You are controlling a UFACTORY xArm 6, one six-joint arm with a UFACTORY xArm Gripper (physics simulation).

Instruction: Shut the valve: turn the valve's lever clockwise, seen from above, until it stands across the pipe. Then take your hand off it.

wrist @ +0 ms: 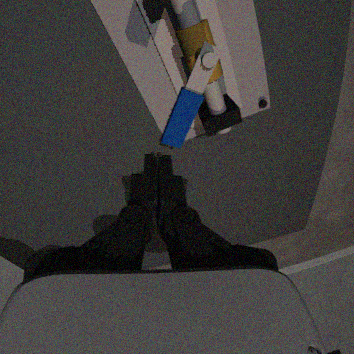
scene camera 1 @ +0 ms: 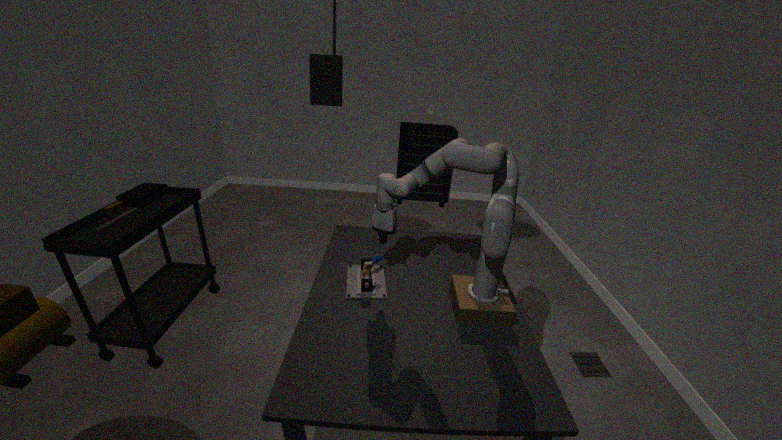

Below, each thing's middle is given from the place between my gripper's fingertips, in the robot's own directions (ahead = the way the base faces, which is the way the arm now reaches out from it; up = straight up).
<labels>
Right now the pale base plate (scene camera 1: 351,291) is 6 cm ahead of my hand, 4 cm to the left of it and 18 cm below it.
</labels>
